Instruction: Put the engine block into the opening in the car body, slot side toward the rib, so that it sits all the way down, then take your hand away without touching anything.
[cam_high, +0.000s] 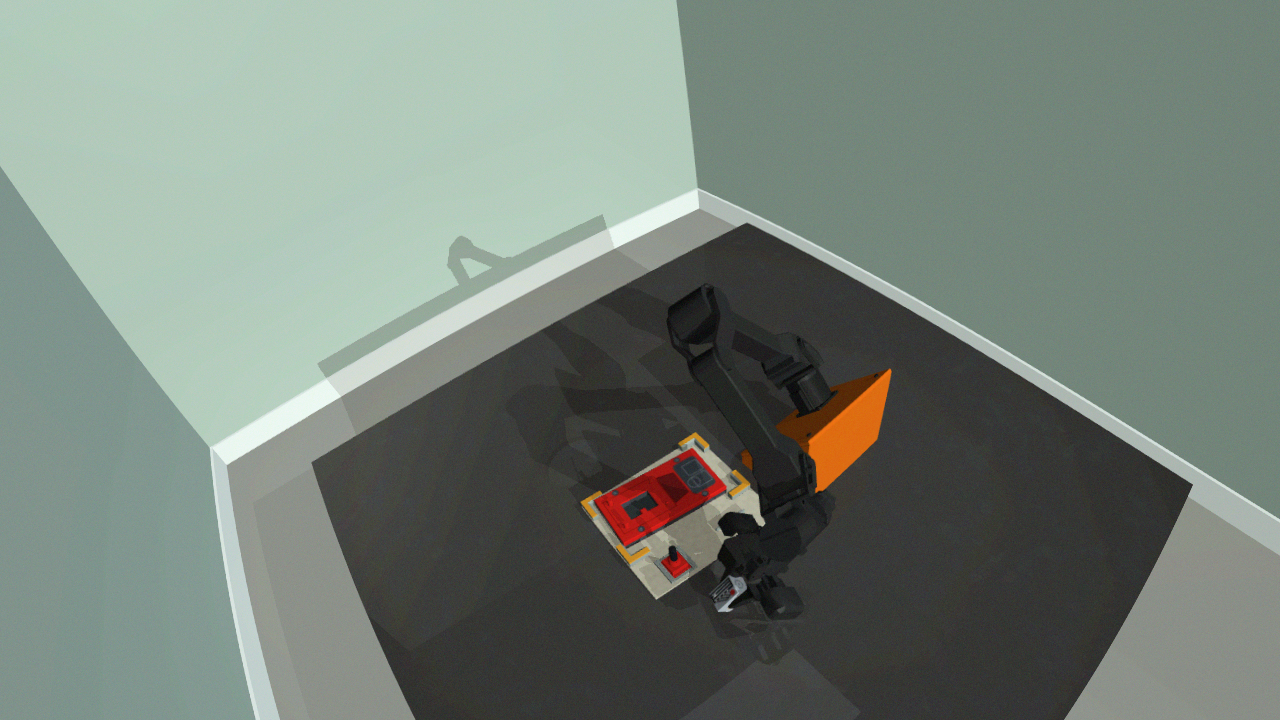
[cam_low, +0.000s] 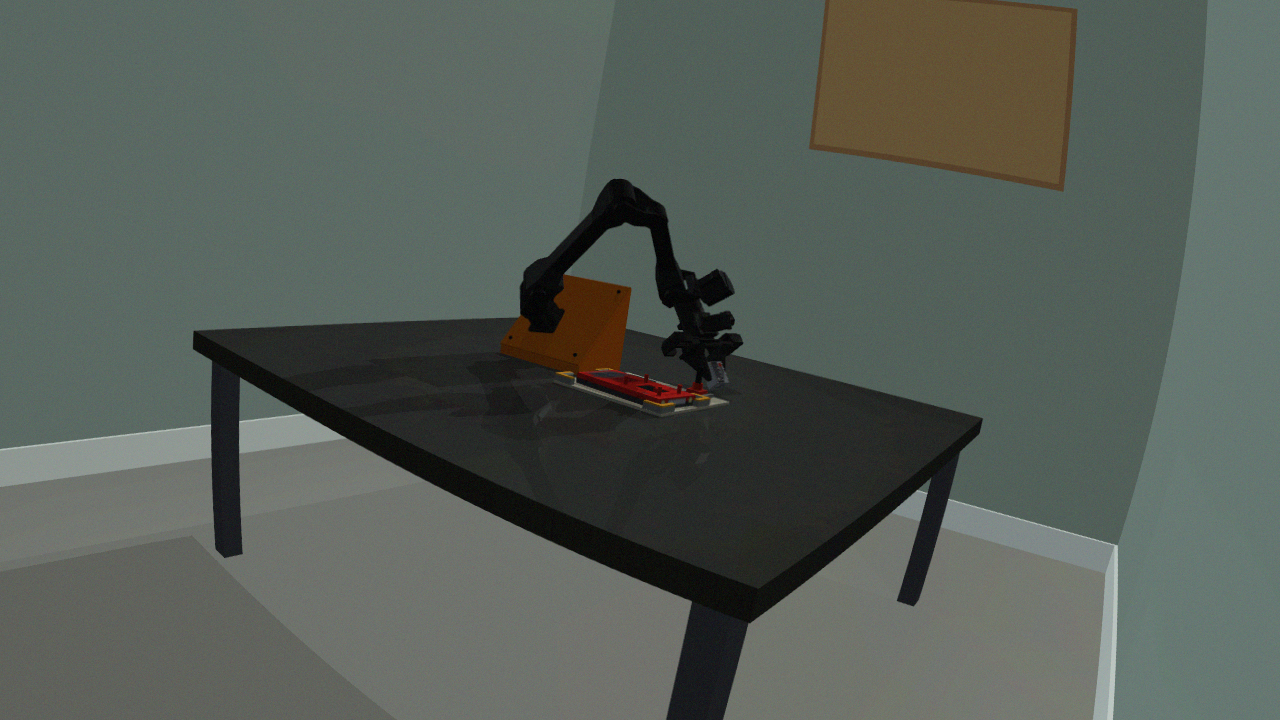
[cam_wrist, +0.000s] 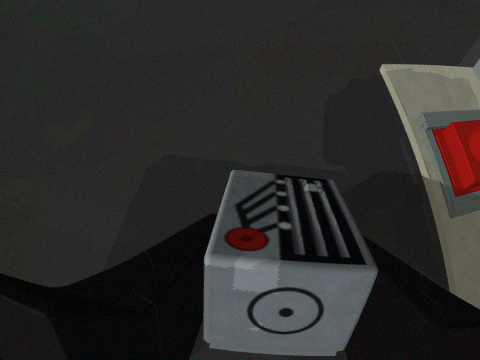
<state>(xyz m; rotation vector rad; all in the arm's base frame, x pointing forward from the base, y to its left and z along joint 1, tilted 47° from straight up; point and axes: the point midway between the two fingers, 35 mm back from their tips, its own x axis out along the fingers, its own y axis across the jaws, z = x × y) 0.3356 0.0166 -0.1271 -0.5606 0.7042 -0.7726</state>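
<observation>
The engine block is 1 cm behind my gripper tip and 1 cm above it.
</observation>
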